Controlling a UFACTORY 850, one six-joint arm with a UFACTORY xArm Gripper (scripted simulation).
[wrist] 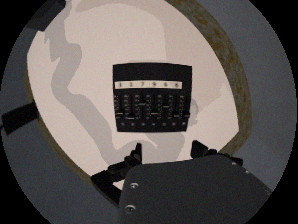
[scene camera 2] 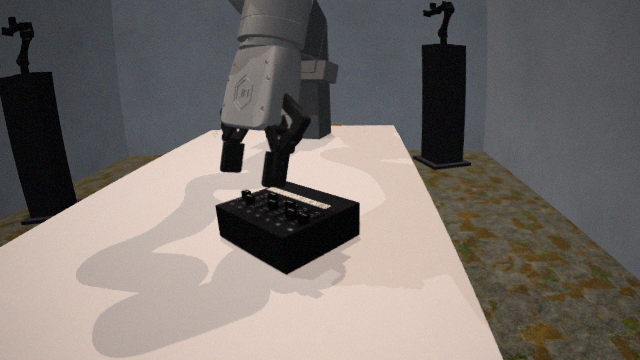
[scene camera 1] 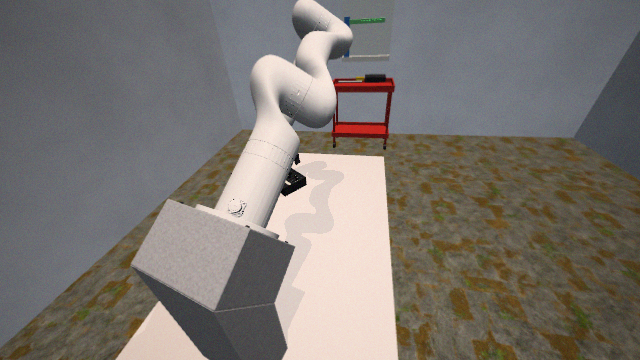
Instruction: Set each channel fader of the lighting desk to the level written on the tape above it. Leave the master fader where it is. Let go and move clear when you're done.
Path:
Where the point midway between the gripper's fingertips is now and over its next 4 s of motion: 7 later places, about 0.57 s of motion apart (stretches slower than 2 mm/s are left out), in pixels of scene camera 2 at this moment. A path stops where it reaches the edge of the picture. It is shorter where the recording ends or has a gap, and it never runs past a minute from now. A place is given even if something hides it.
My gripper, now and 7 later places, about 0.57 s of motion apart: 250, 179; 273, 128; 275, 117; 239, 165; 224, 190; 252, 154; 278, 116; 262, 156

